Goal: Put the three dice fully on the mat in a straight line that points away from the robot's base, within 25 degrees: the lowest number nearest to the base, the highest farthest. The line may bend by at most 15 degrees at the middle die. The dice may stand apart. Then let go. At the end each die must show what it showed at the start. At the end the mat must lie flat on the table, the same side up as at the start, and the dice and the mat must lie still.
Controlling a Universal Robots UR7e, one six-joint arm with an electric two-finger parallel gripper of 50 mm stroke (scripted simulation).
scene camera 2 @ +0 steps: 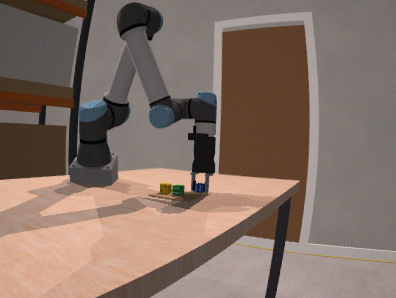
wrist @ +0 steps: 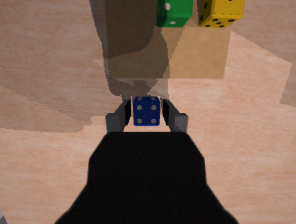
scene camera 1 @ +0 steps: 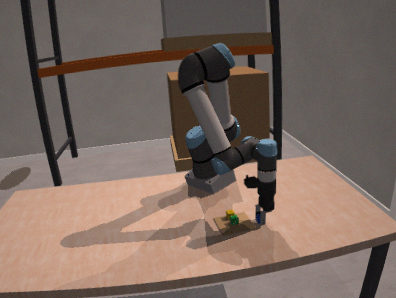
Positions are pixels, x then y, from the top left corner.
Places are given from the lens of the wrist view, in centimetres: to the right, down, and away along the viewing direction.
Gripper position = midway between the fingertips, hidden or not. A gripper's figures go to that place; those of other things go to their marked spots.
my gripper (wrist: pixel 146 107): 0, -1, 16
blue die (wrist: pixel 146 109): 0, 0, 14
